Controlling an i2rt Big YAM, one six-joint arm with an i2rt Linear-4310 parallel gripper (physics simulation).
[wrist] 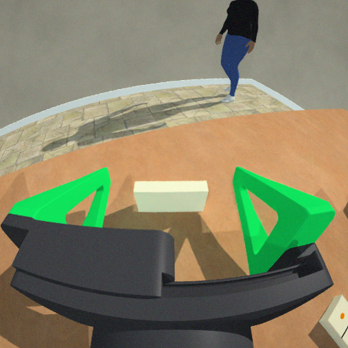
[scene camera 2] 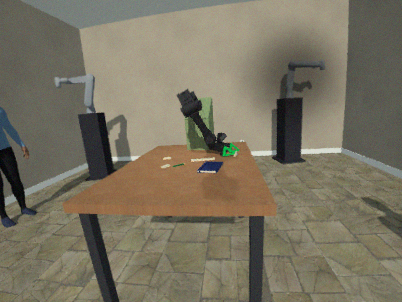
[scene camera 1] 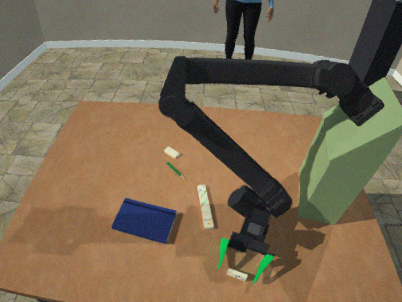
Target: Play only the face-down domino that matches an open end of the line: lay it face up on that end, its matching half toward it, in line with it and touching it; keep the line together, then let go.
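Where they show: gripper, between the fingertips: [scene camera 2: 236,151] [scene camera 1: 236,276]; arm's base, origin of its link: [scene camera 1: 361,107].
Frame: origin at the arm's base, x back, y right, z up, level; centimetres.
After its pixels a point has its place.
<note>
My gripper [scene camera 1: 237,275] @[x -36.7, y -24.2, z -32.3 cm] [scene camera 2: 230,149] @[x -36.7, y -24.2, z -32.3 cm] [wrist: 171,174] is open, low over the table. A cream domino [scene camera 1: 237,274] @[x -36.3, y -23.7, z -32.6 cm] [wrist: 170,198] lies between the spread fingers, with a gap to each; it appears to stand on a long edge, a blank side toward the wrist camera and small marks showing in scene camera 1. The domino line [scene camera 1: 205,207] @[x -40.1, y -1.1, z -34.1 cm] [scene camera 2: 203,159] @[x -41.1, y -0.5, z -34.4 cm] is apart from it, to the left in scene camera 1; its near end [wrist: 337,318] shows an orange pip. A blank-topped domino [scene camera 1: 172,152] @[x -47.4, y 23.3, z -34.1 cm] [scene camera 2: 165,166] @[x -49.0, y 23.7, z -34.4 cm] lies beyond the line; another pale domino [scene camera 2: 167,158] @[x -28.3, y 24.2, z -34.7 cm] shows in scene camera 2.
A green pencil [scene camera 1: 175,170] @[x -47.3, y 14.9, z -34.4 cm] [scene camera 2: 178,165] @[x -47.6, y 15.8, z -34.9 cm] lies between the blank domino and the line. A blue book [scene camera 1: 145,221] @[x -58.2, y -4.0, z -33.7 cm] [scene camera 2: 210,167] @[x -61.8, y -2.4, z -33.7 cm] lies left of the line in scene camera 1. A tall green block [scene camera 1: 340,170] @[x -8.6, y -10.7, z -11.6 cm] [scene camera 2: 207,115] @[x -10.4, y -8.7, z -7.4 cm] stands at the table's right side in scene camera 1.
</note>
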